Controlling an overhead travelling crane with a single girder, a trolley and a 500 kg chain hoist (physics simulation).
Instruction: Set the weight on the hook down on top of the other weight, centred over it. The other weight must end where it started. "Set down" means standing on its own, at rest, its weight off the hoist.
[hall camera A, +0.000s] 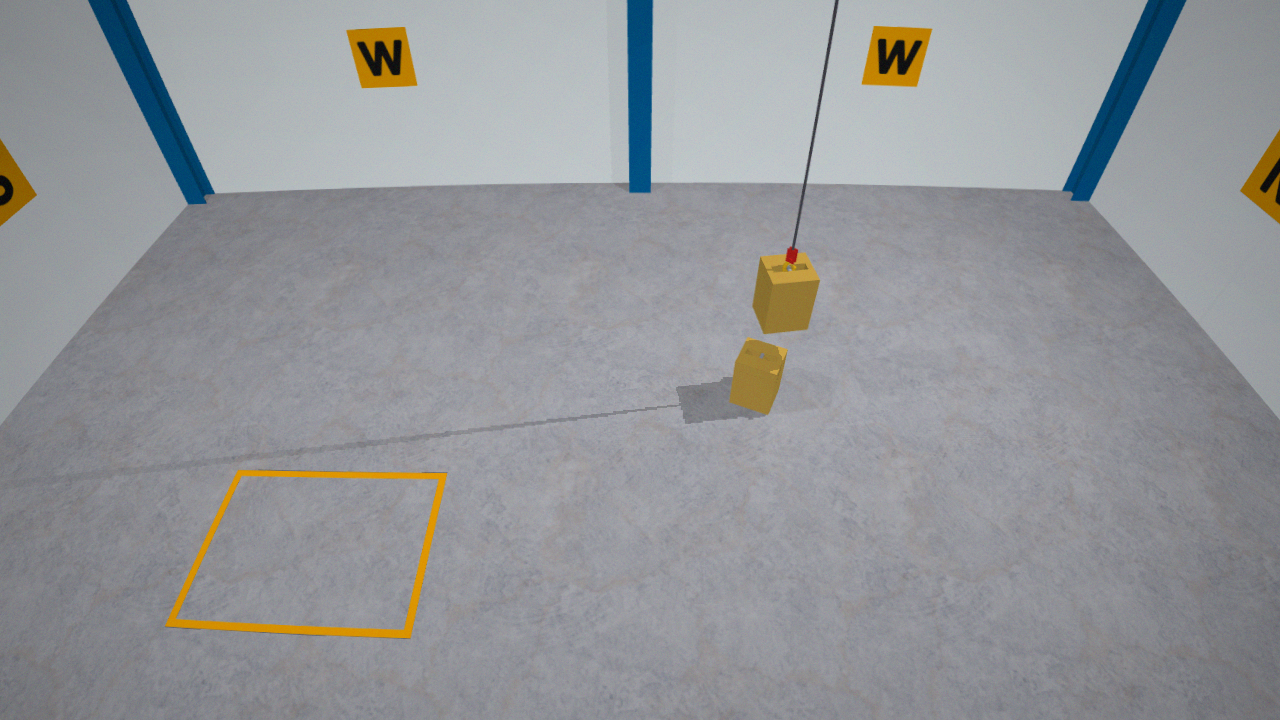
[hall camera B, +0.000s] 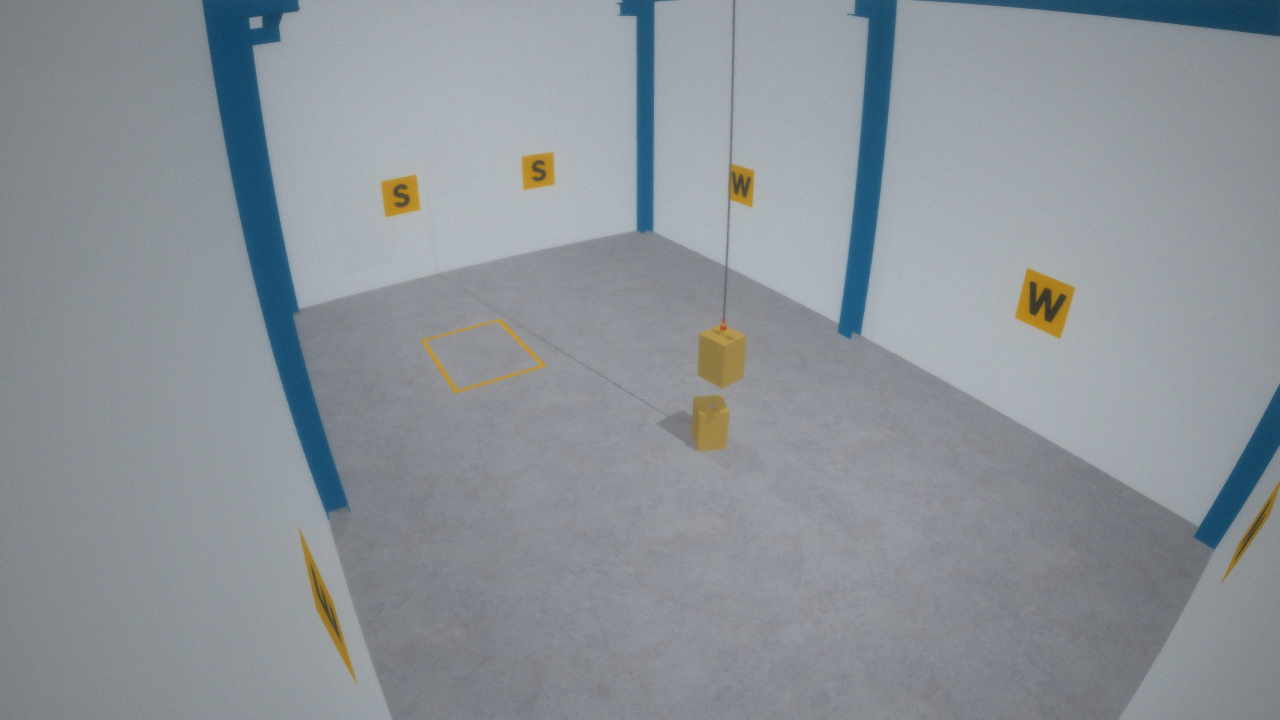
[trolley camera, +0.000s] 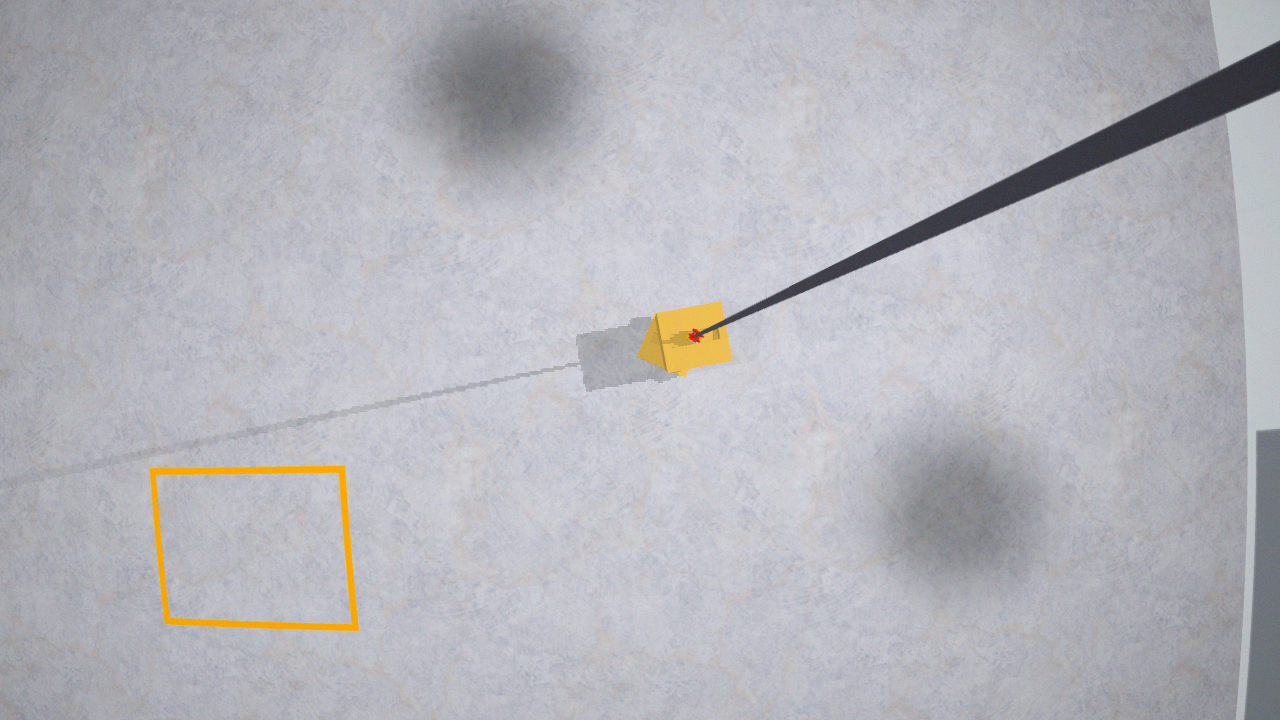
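A yellow block weight (hall camera A: 785, 300) (hall camera B: 721, 358) (trolley camera: 698, 353) hangs upright from the red hook. My gripper, the hook (hall camera A: 791, 256) (hall camera B: 723, 326) (trolley camera: 695, 335), is shut on this weight at its top. The other yellow weight (hall camera A: 757, 380) (hall camera B: 710, 425) (trolley camera: 652, 346) stands on the floor below, turned to a different angle. A gap shows between the two in both hall views. In the trolley view the hanging weight covers most of the lower one, whose left corner shows. The lower weight's top is partly in shadow.
An orange outlined square (hall camera A: 341, 473) (hall camera B: 439, 366) (trolley camera: 247, 470) is marked on the floor, away from the weights. A shadow (hall camera A: 702, 402) (hall camera B: 677, 425) (trolley camera: 613, 356) lies beside the lower weight. Blue columns (hall camera A: 639, 98) (hall camera B: 868, 170) stand along the white walls.
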